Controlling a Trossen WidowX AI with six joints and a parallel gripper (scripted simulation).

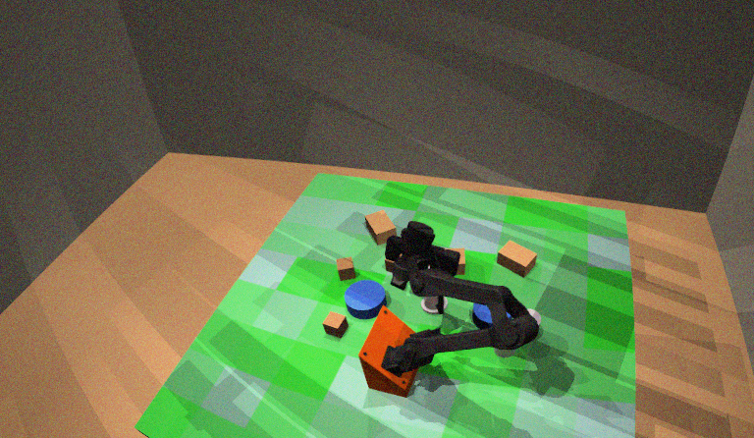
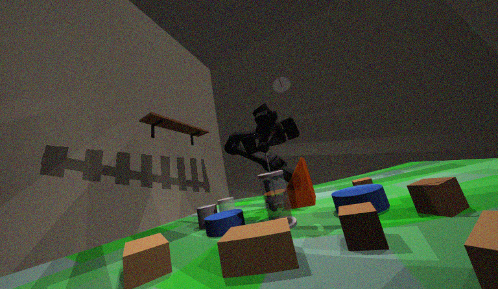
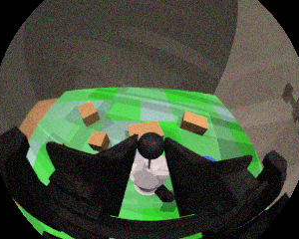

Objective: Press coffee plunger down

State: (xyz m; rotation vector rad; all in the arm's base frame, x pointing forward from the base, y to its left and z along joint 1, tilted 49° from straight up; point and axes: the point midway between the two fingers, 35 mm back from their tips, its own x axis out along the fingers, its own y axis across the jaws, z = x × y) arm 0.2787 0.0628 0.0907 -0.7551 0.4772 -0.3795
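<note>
Right now my gripper tip is 100 mm above the coffee press, 30 mm past it and 10 mm to the left of it.
</note>
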